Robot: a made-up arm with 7 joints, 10 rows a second.
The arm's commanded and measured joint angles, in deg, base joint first. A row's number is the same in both.
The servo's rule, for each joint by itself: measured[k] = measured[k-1] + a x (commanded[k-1-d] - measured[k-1]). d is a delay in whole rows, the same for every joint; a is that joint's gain. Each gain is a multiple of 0.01, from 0.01 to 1. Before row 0 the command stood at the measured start. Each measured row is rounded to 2 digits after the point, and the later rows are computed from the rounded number. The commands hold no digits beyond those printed.
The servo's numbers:
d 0
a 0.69 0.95 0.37 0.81 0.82 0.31 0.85
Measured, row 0: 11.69, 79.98, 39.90, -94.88, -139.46, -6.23, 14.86
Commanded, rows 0 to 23: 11.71, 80.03, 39.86, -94.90, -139.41, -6.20, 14.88; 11.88, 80.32, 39.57, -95.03, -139.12, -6.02, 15.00; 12.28, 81.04, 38.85, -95.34, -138.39, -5.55, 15.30; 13.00, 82.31, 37.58, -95.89, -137.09, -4.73, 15.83; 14.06, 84.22, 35.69, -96.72, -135.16, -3.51, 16.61; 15.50, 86.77, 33.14, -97.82, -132.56, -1.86, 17.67; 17.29, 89.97, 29.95, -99.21, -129.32, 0.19, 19.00; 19.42, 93.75, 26.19, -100.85, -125.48, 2.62, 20.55; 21.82, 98.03, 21.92, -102.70, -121.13, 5.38, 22.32; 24.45, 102.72, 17.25, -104.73, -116.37, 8.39, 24.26; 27.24, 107.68, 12.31, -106.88, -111.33, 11.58, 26.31; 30.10, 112.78, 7.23, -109.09, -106.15, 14.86, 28.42; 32.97, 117.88, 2.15, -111.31, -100.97, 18.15, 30.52; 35.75, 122.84, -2.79, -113.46, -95.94, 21.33, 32.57; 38.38, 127.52, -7.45, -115.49, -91.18, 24.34, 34.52; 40.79, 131.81, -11.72, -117.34, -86.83, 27.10, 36.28; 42.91, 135.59, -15.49, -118.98, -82.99, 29.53, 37.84; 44.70, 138.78, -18.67, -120.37, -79.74, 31.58, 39.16; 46.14, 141.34, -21.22, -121.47, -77.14, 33.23, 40.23; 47.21, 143.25, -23.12, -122.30, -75.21, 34.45, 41.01; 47.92, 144.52, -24.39, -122.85, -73.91, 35.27, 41.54; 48.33, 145.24, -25.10, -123.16, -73.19, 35.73, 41.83; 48.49, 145.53, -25.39, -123.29, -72.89, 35.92, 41.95; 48.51, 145.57, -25.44, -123.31, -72.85, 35.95, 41.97
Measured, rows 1 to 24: 11.70, 80.03, 39.89, -94.90, -139.42, -6.22, 14.88; 11.82, 80.31, 39.77, -95.01, -139.17, -6.16, 14.98; 12.14, 81.00, 39.43, -95.28, -138.53, -5.97, 15.25; 12.73, 82.24, 38.75, -95.77, -137.35, -5.59, 15.74; 13.65, 84.12, 37.62, -96.54, -135.55, -4.95, 16.48; 14.93, 86.64, 35.96, -97.58, -133.10, -3.99, 17.49; 16.56, 89.80, 33.74, -98.90, -130.00, -2.69, 18.77; 18.53, 93.55, 30.95, -100.48, -126.29, -1.04, 20.28; 20.80, 97.81, 27.61, -102.28, -122.06, 0.95, 22.01; 23.32, 102.47, 23.78, -104.26, -117.39, 3.26, 23.92; 26.02, 107.42, 19.54, -106.38, -112.42, 5.84, 25.95; 28.84, 112.51, 14.99, -108.58, -107.28, 8.64, 28.05; 31.69, 117.61, 10.24, -110.79, -102.11, 11.59, 30.15; 34.49, 122.58, 5.42, -112.95, -97.05, 14.61, 32.21; 37.17, 127.27, 0.66, -115.01, -92.24, 17.63, 34.17; 39.67, 131.58, -3.92, -116.90, -87.80, 20.57, 35.96; 41.91, 135.39, -8.20, -118.58, -83.86, 23.35, 37.56; 43.84, 138.61, -12.07, -120.03, -80.48, 25.90, 38.92; 45.43, 141.20, -15.46, -121.20, -77.74, 28.17, 40.03; 46.66, 143.15, -18.29, -122.09, -75.67, 30.12, 40.86; 47.53, 144.45, -20.55, -122.71, -74.23, 31.72, 41.44; 48.08, 145.20, -22.23, -123.07, -73.38, 32.96, 41.77; 48.36, 145.51, -23.40, -123.25, -72.98, 33.88, 41.92; 48.46, 145.57, -24.15, -123.30, -72.87, 34.52, 41.96
